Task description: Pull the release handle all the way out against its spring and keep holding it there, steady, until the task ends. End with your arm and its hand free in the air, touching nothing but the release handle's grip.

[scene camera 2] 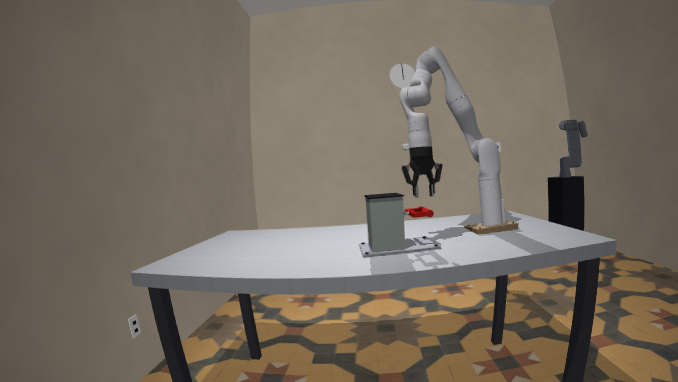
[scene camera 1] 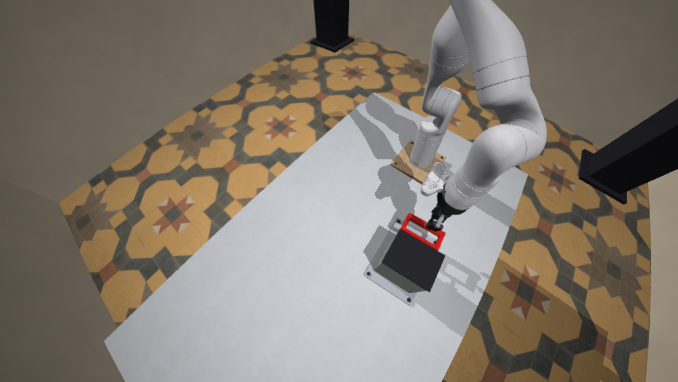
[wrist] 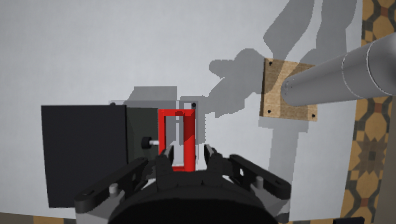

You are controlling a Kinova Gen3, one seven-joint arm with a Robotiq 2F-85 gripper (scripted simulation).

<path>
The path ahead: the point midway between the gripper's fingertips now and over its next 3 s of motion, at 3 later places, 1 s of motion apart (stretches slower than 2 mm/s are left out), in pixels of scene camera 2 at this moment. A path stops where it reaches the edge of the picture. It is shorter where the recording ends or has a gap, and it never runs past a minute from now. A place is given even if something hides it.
The gripper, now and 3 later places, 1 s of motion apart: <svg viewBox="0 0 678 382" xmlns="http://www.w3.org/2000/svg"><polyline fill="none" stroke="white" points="424,196 424,204 424,209 425,217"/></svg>
</path>
